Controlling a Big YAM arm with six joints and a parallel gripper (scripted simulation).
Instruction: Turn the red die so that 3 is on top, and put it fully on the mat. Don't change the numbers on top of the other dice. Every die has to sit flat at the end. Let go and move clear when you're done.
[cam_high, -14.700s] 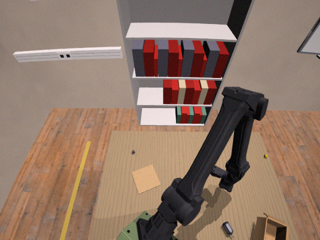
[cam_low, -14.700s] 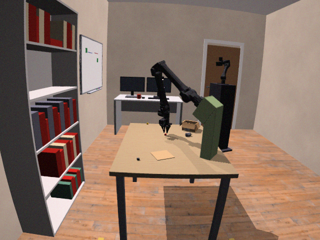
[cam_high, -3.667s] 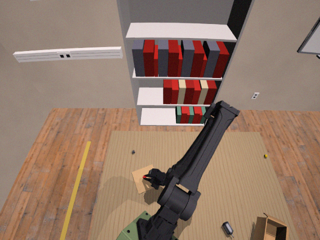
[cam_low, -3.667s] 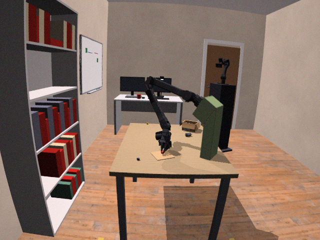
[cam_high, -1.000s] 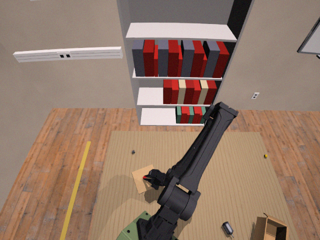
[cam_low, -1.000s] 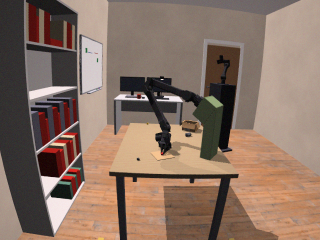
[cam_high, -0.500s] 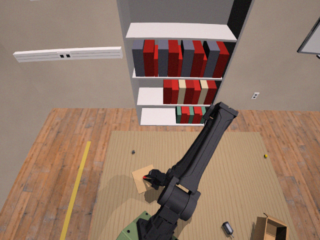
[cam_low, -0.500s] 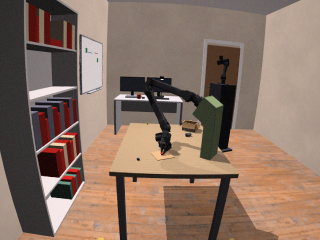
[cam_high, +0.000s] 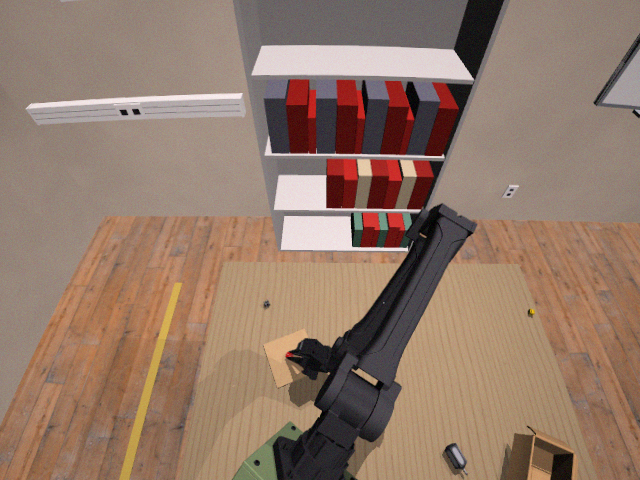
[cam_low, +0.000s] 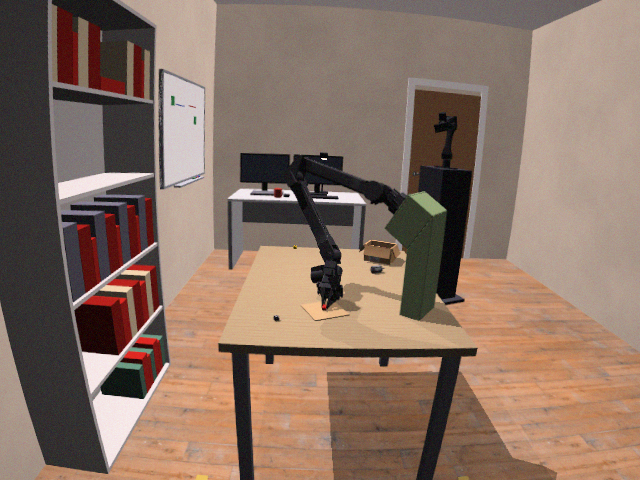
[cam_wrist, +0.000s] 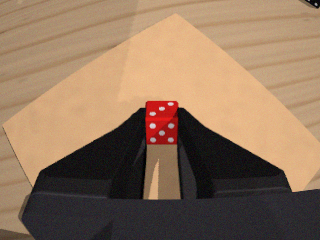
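My hand is 20 mm above the tan square mat. From my hand the other things lie so: red die (right at my hand); dark object (420 mm behind, 330 mm to the right); black die (200 mm ahead, 30 mm to the left, 10 mm below).
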